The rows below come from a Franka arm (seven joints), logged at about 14 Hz.
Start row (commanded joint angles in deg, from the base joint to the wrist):
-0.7 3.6 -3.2 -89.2 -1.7 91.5 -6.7
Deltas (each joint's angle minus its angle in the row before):
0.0 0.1 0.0 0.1 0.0 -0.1 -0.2
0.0 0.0 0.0 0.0 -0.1 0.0 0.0
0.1 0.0 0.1 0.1 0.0 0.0 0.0
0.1 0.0 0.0 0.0 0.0 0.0 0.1
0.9 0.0 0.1 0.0 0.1 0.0 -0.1
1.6 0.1 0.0 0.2 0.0 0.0 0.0
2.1 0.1 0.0 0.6 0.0 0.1 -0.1
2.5 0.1 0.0 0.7 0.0 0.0 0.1
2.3 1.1 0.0 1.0 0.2 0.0 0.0
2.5 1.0 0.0 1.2 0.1 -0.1 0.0
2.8 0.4 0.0 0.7 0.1 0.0 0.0
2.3 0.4 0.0 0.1 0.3 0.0 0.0
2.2 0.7 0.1 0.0 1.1 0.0 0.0
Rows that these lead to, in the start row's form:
-0.7 3.7 -3.2 -89.1 -1.7 91.4 -6.9
-0.7 3.7 -3.2 -89.1 -1.8 91.4 -6.9
-0.6 3.7 -3.1 -89.0 -1.8 91.4 -6.9
-0.5 3.7 -3.1 -89.0 -1.8 91.4 -6.8
0.4 3.7 -3.0 -89.0 -1.7 91.4 -6.9
2.0 3.8 -3.0 -88.8 -1.7 91.4 -6.9
4.1 3.9 -3.0 -88.2 -1.7 91.5 -7.0
6.6 4.0 -3.0 -87.5 -1.7 91.5 -6.9
8.9 5.1 -3.0 -86.5 -1.5 91.5 -6.9
11.4 6.1 -3.0 -85.3 -1.4 91.4 -6.9
14.2 6.5 -3.0 -84.6 -1.3 91.4 -6.9
16.5 6.9 -3.0 -84.5 -1.0 91.4 -6.9
18.7 7.6 -2.9 -84.5 0.1 91.4 -6.9

